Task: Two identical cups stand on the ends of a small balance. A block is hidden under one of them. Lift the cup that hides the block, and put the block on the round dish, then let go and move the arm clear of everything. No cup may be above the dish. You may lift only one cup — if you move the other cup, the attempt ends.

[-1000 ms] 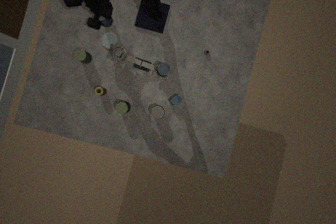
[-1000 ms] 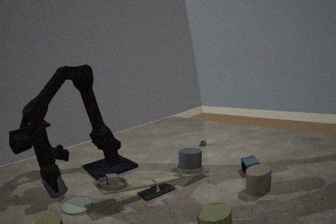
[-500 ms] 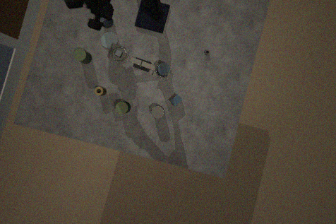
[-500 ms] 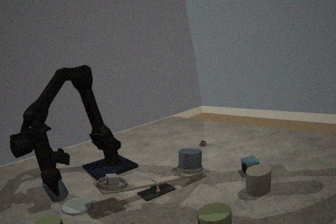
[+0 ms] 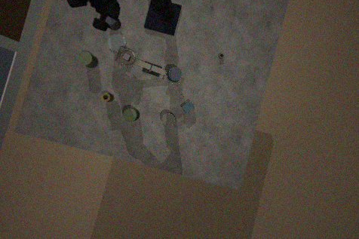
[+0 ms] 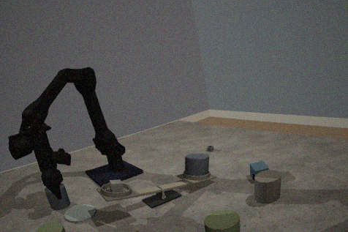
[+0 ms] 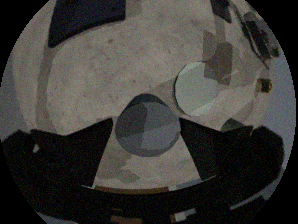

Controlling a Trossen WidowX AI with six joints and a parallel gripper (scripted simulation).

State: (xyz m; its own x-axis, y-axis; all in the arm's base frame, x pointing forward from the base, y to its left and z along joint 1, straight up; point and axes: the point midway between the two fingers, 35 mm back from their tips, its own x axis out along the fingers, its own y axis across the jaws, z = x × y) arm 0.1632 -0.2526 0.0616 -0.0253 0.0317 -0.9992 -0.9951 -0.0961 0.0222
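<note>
Now: gripper tip 160 mm short of the small grey block, 170 mm to the right of it and 50 mm below it. Round my gripper tip: balance 150 mm ahead, 300 mm to the left, 20 mm below; then pale round dish 90 mm ahead, 50 mm to the left, 40 mm below; then yellow ring 400 mm ahead, 140 mm to the left, 20 mm below.
</note>
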